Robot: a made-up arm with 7 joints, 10 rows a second.
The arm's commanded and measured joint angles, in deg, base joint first. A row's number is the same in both.
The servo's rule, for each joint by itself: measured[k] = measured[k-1] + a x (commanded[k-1-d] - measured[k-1]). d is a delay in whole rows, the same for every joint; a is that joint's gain. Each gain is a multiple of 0.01, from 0.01 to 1. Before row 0 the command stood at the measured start. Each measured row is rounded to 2 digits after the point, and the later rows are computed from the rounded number. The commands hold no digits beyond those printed.
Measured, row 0:
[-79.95, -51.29, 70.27, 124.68, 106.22, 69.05, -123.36]
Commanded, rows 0 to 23:
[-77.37, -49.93, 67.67, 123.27, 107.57, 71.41, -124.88]
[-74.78, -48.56, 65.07, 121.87, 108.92, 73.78, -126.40]
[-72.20, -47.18, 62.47, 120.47, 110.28, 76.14, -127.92]
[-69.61, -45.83, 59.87, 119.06, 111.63, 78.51, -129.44]
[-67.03, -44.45, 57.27, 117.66, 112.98, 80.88, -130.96]
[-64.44, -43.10, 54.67, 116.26, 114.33, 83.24, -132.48]
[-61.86, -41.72, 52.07, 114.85, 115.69, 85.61, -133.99]
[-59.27, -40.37, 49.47, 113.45, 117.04, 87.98, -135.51]
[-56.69, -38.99, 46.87, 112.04, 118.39, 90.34, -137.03]
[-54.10, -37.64, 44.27, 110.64, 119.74, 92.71, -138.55]
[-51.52, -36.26, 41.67, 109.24, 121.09, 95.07, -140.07]
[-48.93, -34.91, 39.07, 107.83, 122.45, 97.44, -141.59]
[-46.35, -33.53, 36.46, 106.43, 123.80, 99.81, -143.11]
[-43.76, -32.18, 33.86, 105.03, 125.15, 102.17, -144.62]
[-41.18, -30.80, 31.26, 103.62, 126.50, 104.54, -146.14]
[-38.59, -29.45, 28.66, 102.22, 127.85, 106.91, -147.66]
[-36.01, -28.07, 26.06, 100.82, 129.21, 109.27, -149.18]
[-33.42, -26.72, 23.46, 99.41, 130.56, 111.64, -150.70]
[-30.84, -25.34, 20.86, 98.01, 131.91, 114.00, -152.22]
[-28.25, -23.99, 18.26, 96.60, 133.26, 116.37, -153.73]
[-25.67, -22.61, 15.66, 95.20, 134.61, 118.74, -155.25]
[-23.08, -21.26, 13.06, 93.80, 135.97, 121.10, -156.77]
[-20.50, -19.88, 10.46, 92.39, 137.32, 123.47, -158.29]
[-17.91, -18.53, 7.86, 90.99, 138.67, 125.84, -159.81]
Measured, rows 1 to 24:
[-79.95, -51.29, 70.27, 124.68, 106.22, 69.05, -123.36]
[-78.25, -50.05, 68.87, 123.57, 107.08, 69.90, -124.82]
[-75.96, -48.69, 66.82, 122.23, 108.26, 71.30, -126.34]
[-73.48, -47.32, 64.47, 120.84, 109.55, 73.04, -127.86]
[-70.93, -45.96, 61.99, 119.43, 110.88, 75.01, -129.38]
[-68.36, -44.59, 59.44, 118.03, 112.22, 77.12, -130.90]
[-65.77, -43.23, 56.86, 116.63, 113.57, 79.32, -132.42]
[-63.19, -41.86, 54.27, 115.22, 114.93, 81.58, -133.93]
[-60.60, -40.50, 51.68, 113.82, 116.28, 83.88, -135.45]
[-58.02, -39.13, 49.08, 112.41, 117.63, 86.21, -136.97]
[-55.43, -37.77, 46.48, 111.01, 118.98, 88.55, -138.49]
[-52.85, -36.40, 43.88, 109.61, 120.33, 90.90, -140.01]
[-50.26, -35.04, 41.28, 108.20, 121.69, 93.25, -141.53]
[-47.68, -33.67, 38.68, 106.80, 123.04, 95.61, -143.05]
[-45.09, -32.31, 36.08, 105.40, 124.39, 97.97, -144.56]
[-42.51, -30.94, 33.48, 103.99, 125.74, 100.34, -146.08]
[-39.92, -29.58, 30.88, 102.59, 127.09, 102.71, -147.60]
[-37.34, -28.21, 28.28, 101.19, 128.45, 105.07, -149.12]
[-34.75, -26.85, 25.68, 99.78, 129.80, 107.44, -150.64]
[-32.17, -25.48, 23.08, 98.38, 131.15, 109.80, -152.16]
[-29.58, -24.12, 20.48, 96.97, 132.50, 112.17, -153.67]
[-27.00, -22.75, 17.88, 95.57, 133.85, 114.54, -155.19]
[-24.41, -21.39, 15.28, 94.17, 135.21, 116.90, -156.71]
[-21.83, -20.02, 12.68, 92.76, 136.56, 119.27, -158.23]
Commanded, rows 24 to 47:
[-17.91, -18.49, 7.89, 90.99, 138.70, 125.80, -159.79]
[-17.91, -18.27, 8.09, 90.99, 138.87, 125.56, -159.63]
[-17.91, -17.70, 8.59, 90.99, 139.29, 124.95, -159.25]
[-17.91, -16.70, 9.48, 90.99, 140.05, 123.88, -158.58]
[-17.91, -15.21, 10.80, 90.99, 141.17, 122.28, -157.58]
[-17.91, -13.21, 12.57, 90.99, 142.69, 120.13, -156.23]
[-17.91, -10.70, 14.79, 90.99, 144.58, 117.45, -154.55]
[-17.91, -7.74, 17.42, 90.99, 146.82, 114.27, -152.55]
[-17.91, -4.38, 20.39, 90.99, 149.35, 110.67, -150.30]
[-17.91, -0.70, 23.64, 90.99, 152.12, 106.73, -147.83]
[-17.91, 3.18, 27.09, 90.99, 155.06, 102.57, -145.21]
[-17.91, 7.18, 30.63, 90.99, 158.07, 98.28, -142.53]
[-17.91, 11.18, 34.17, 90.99, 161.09, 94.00, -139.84]
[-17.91, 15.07, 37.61, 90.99, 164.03, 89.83, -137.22]
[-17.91, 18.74, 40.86, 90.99, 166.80, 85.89, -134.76]
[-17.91, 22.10, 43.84, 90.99, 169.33, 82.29, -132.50]
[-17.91, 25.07, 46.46, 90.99, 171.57, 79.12, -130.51]
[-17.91, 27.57, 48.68, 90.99, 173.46, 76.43, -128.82]
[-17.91, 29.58, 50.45, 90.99, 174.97, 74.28, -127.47]
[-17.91, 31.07, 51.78, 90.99, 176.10, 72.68, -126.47]
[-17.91, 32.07, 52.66, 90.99, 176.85, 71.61, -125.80]
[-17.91, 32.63, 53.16, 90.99, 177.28, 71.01, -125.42]
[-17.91, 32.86, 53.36, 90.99, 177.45, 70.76, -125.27]
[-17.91, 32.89, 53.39, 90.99, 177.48, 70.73, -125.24]
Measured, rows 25 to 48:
[-19.24, -18.66, 10.08, 91.36, 137.91, 121.64, -159.75]
[-18.36, -18.51, 8.90, 91.07, 138.42, 123.14, -159.79]
[-18.06, -18.29, 8.46, 91.01, 138.71, 124.01, -159.64]
[-17.96, -17.75, 8.53, 90.99, 139.08, 124.35, -159.27]
[-17.93, -16.79, 9.04, 90.99, 139.70, 124.18, -158.61]
[-17.92, -15.35, 9.99, 90.99, 140.64, 123.50, -157.62]
[-17.91, -13.40, 11.38, 90.99, 141.95, 122.29, -156.29]
[-17.91, -10.94, 13.22, 90.99, 143.63, 120.55, -154.62]
[-17.91, -8.03, 15.49, 90.99, 145.67, 118.29, -152.63]
[-17.91, -4.71, 18.14, 90.99, 148.03, 115.55, -150.39]
[-17.91, -1.06, 21.11, 90.99, 150.65, 112.37, -147.93]
[-17.91, 2.80, 24.34, 90.99, 153.47, 108.84, -145.32]
[-17.91, 6.79, 27.74, 90.99, 156.41, 105.04, -142.64]
[-17.91, 10.78, 31.21, 90.99, 159.41, 101.07, -139.95]
[-17.91, 14.68, 34.67, 90.99, 162.37, 97.02, -137.33]
[-17.91, 18.37, 38.01, 90.99, 165.21, 93.01, -134.86]
[-17.91, 21.76, 41.16, 90.99, 167.85, 89.15, -132.59]
[-17.91, 24.77, 44.02, 90.99, 170.23, 85.54, -130.59]
[-17.91, 27.32, 46.54, 90.99, 172.30, 82.26, -128.89]
[-17.91, 29.38, 48.65, 90.99, 174.01, 79.39, -127.53]
[-17.91, 30.92, 50.34, 90.99, 175.35, 76.97, -126.51]
[-17.91, 31.97, 51.59, 90.99, 176.31, 75.04, -125.83]
[-17.91, 32.57, 52.44, 90.99, 176.93, 73.59, -125.44]
[-17.91, 32.83, 52.94, 90.99, 177.26, 72.57, -125.28]

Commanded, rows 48 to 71:
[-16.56, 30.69, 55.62, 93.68, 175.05, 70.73, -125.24]
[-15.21, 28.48, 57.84, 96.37, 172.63, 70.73, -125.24]
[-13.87, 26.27, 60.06, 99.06, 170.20, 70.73, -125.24]
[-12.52, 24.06, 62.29, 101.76, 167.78, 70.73, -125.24]
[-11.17, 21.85, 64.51, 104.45, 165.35, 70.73, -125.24]
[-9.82, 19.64, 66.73, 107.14, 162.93, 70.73, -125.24]
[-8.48, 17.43, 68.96, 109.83, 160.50, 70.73, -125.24]
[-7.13, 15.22, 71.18, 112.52, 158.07, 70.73, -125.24]
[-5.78, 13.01, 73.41, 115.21, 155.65, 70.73, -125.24]
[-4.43, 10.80, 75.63, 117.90, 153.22, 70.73, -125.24]
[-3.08, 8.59, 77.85, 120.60, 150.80, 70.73, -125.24]
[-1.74, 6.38, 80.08, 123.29, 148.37, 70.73, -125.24]
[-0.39, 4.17, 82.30, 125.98, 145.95, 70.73, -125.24]
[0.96, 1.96, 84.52, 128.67, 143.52, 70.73, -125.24]
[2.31, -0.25, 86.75, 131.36, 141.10, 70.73, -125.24]
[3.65, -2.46, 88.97, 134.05, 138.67, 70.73, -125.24]
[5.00, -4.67, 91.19, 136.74, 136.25, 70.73, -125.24]
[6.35, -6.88, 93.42, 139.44, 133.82, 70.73, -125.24]
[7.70, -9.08, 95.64, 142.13, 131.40, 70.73, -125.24]
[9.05, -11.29, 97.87, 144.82, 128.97, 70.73, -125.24]
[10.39, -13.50, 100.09, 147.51, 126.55, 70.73, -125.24]
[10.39, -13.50, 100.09, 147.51, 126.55, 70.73, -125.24]
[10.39, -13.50, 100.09, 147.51, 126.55, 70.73, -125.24]
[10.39, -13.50, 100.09, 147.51, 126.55, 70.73, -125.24]
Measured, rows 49 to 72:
[-17.91, 32.88, 53.18, 90.99, 177.40, 71.91, -125.24]
[-17.02, 30.89, 54.50, 93.12, 175.90, 71.49, -125.24]
[-15.83, 28.70, 56.30, 95.69, 173.81, 71.22, -125.24]
[-14.54, 26.49, 58.33, 98.35, 171.50, 71.04, -125.24]
[-13.21, 24.28, 60.47, 101.04, 169.12, 70.93, -125.24]
[-11.86, 22.07, 62.65, 103.73, 166.71, 70.86, -125.24]
[-10.51, 19.86, 64.85, 106.42, 164.29, 70.81, -125.24]
[-9.17, 17.65, 67.07, 109.11, 161.86, 70.78, -125.24]
[-7.82, 15.44, 69.29, 111.80, 159.43, 70.76, -125.24]
[-6.47, 13.23, 71.51, 114.49, 157.01, 70.75, -125.24]
[-5.12, 11.02, 73.73, 117.18, 154.58, 70.74, -125.24]
[-3.77, 8.81, 75.95, 119.88, 152.16, 70.74, -125.24]
[-2.43, 6.60, 78.18, 122.57, 149.73, 70.74, -125.24]
[-1.08, 4.39, 80.40, 125.26, 147.31, 70.74, -125.24]
[0.27, 2.18, 82.62, 127.95, 144.88, 70.74, -125.24]
[1.62, -0.03, 84.85, 130.64, 142.46, 70.74, -125.24]
[2.96, -2.24, 87.07, 133.33, 140.03, 70.74, -125.24]
[4.31, -4.45, 89.29, 136.02, 137.61, 70.74, -125.24]
[5.66, -6.66, 91.52, 138.72, 135.18, 70.74, -125.24]
[7.01, -8.86, 93.74, 141.41, 132.76, 70.74, -125.24]
[8.36, -11.07, 95.97, 144.10, 130.33, 70.74, -125.24]
[9.70, -13.28, 98.19, 146.79, 127.91, 70.74, -125.24]
[10.16, -13.48, 99.22, 147.36, 127.04, 70.74, -125.24]
[10.31, -13.50, 99.69, 147.48, 126.73, 70.74, -125.24]

